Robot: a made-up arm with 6 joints.
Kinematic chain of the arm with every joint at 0, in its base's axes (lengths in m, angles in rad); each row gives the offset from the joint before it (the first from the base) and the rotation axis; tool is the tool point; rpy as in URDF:
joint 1: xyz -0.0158 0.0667 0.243 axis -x
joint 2: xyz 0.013 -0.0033 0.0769 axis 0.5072 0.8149 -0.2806
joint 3: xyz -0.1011 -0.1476 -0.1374 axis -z
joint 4: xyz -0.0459 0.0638 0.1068 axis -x
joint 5: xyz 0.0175 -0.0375 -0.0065 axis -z
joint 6: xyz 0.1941 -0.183 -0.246 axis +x
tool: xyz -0.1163 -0.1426 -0.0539 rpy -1.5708 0 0
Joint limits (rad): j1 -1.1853..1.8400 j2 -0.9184..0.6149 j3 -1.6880..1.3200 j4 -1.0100..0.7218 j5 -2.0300..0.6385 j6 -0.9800..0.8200
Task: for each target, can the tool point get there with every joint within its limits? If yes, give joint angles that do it. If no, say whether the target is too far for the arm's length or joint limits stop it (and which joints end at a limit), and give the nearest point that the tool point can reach.
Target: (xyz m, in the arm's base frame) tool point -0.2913 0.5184 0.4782
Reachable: no: joint limits stop it (at a limit: joint 2, joint 4, joint 5) | nearest point -0.2762 0.4264 0.4303 | short by 0.105 m
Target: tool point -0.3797 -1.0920 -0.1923
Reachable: no: too far | nearest point -0.1512 -0.5056 0.0280 | short by 0.667 m
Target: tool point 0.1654 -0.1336 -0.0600
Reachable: yes | joints -0.2672 -0.3299 0.2544 -0.7375 -0.3793 -0.7199
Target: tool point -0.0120 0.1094 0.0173
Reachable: yes | joints 0.6316 0.2260 -0.9653 -0.0532 -1.4100 -0.5803
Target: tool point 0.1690 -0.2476 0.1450
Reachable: yes | joints 1.2243 -0.0856 0.0028 -0.6046 -0.9175 0.4934
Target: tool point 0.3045 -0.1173 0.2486
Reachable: yes | joints 0.8736 -0.3416 -1.0745 0.2019 -0.5379 0.2273
